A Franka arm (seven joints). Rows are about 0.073 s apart.
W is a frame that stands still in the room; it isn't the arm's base.
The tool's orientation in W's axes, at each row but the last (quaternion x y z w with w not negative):
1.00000, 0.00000, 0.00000, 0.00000
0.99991, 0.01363, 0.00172, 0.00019
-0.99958, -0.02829, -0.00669, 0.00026
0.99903, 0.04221, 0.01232, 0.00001
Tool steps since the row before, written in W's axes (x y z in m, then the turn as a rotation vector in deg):
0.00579, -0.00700, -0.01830, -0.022, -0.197, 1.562
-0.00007, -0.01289, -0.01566, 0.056, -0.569, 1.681
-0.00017, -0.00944, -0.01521, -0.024, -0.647, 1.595
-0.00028, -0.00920, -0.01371, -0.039, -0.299, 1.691
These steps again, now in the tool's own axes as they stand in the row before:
0.00579, 0.00700, 0.01830, -0.022, 0.197, -1.562
-0.00048, 0.01288, 0.01566, 0.046, 0.571, -1.681
-0.00091, 0.00942, 0.01520, -0.039, 0.644, -1.596
-0.00139, 0.00913, 0.01369, -0.022, 0.296, -1.692

